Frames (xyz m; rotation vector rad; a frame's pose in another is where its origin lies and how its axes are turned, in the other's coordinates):
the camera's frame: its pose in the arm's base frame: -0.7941 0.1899 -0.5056 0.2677 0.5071 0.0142
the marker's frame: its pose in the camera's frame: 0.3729 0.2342 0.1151 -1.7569 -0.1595 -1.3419
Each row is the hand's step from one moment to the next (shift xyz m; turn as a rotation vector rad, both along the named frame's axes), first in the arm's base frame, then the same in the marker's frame.
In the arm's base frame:
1: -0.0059 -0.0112 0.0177 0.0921 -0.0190 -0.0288
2: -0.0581 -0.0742 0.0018 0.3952 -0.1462 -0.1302
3: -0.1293 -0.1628 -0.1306 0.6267 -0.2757 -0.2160
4: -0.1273 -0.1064 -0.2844 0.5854 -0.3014 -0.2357
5: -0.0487 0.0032 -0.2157 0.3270 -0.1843 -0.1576
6: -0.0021 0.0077 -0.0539 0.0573 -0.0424 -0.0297
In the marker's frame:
1: 0.0090 -0.0128 -0.0152 0.0663 0.0517 0.0510
2: -0.0008 0.0154 -0.0930 0.3177 0.2529 0.1721
3: -0.0568 0.1546 -0.1821 0.5242 0.4266 0.2421
4: -0.1480 0.2716 -0.1127 0.5003 0.4460 0.1996
5: -0.1236 0.1832 0.0076 0.2779 0.2786 0.1042
6: -0.0273 0.0451 0.0136 0.0535 0.0546 0.0112

